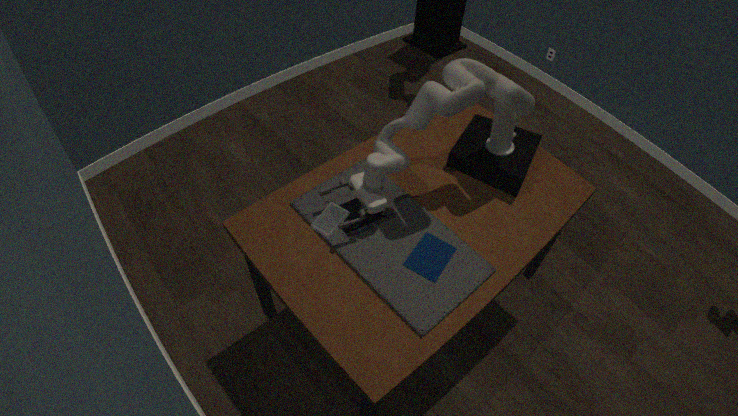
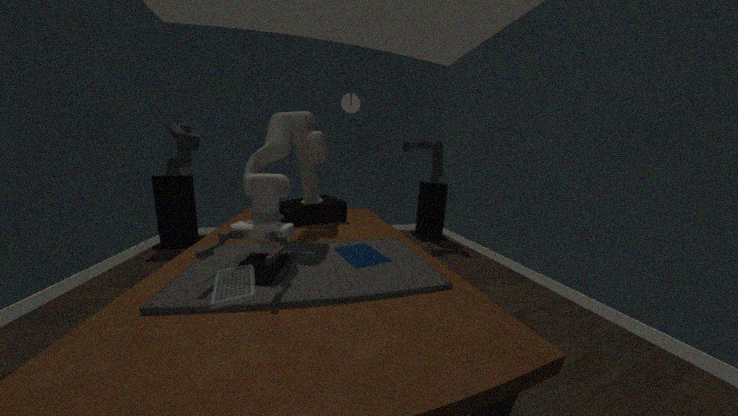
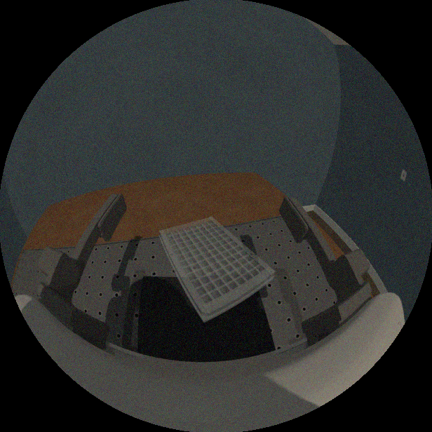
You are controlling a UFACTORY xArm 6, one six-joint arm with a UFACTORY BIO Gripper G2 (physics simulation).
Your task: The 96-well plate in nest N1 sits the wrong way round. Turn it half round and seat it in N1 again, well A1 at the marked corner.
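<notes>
The pale 96-well plate [image 1: 330,219] [image 2: 233,283] [image 3: 215,265] sits skewed at the end of the black nest N1 [image 1: 354,209] [image 3: 165,310] that is away from the arm base. Part of it overlaps the nest and part reaches beyond it towards the board edge. It is not seated square; its exact tilt is hard to tell. My gripper [image 1: 332,209] [image 2: 235,258] [image 3: 203,217] is wide open and empty, above the board, with one finger well out to each side of the plate. The A1 mark and well A1 cannot be made out.
The grey perforated board [image 1: 377,268] [image 2: 335,289] lies on the wooden table [image 1: 310,299] [image 2: 310,351]. A blue square [image 1: 429,257] [image 2: 361,255] lies on the board to one side of the nest. The black arm base block [image 1: 465,149] [image 2: 315,211] stands at the table's other end.
</notes>
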